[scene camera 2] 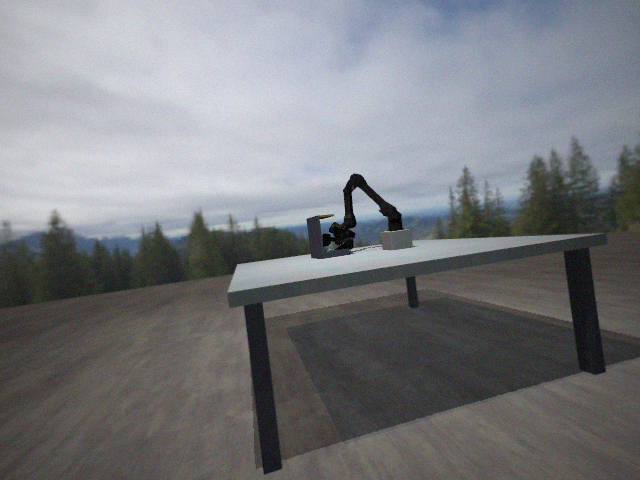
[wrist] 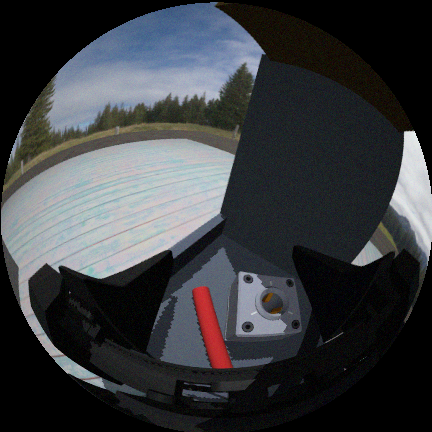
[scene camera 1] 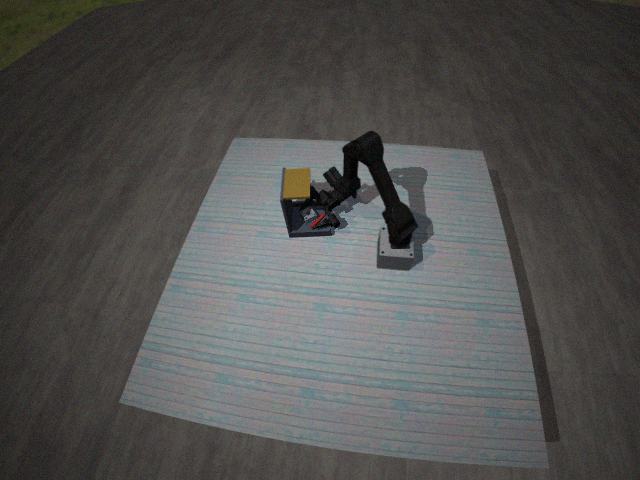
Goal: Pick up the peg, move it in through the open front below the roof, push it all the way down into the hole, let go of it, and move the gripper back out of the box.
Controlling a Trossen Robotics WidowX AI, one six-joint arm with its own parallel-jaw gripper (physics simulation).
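Where they show: gripper, fingertip midpoint: [scene camera 2: 329, 247] [wrist: 234, 255] [scene camera 1: 305, 219]; arm's base at its link origin: [scene camera 2: 396, 230] [scene camera 1: 399, 240].
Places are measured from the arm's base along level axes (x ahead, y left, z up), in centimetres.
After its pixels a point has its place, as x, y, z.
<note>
The red peg [scene camera 1: 317, 220] {29.5, -15.2, -7.9} [wrist: 211, 325] {29.8, -15.1, -7.7} lies tilted over on its side on the box floor, left of the socket block in the wrist view; its near end is hidden by the gripper body. The grey socket block [scene camera 1: 309, 213] {32.7, -17.5, -6.2} [wrist: 245, 305] {31.8, -16.0, -6.1} has a round hole facing up, with no peg in it. The box [scene camera 1: 310, 234] {32.1, -8.6, -8.2} [scene camera 2: 314, 237] {40.9, -15.8, 1.6} [wrist: 310, 160] {39.8, -14.9, 2.5} has a tall back wall and a yellow roof [scene camera 1: 296, 183] {35.5, -16.0, 12.5} [scene camera 2: 324, 216] {36.2, -9.7, 11.8}. My gripper [scene camera 1: 324, 207] [wrist: 234, 255] {33.9, -13.2, -4.8} is open and empty, at the open front below roof height, its fingers spread above the peg and block.
The roof's dark underside [wrist: 320, 45] overhangs at the upper right of the wrist view. A low rim [wrist: 197, 245] {34.7, -9.5, -7.5} edges the box floor on the left. The arm's grey base block [scene camera 1: 395, 258] {1.8, 6.1, -1.7} [scene camera 2: 396, 239] {4.6, 5.9, -4.7} stands on the striped table [scene camera 1: 330, 335] {24.1, 30.2, -9.8} [scene camera 2: 439, 248] {2.5, 32.8, -9.8}.
</note>
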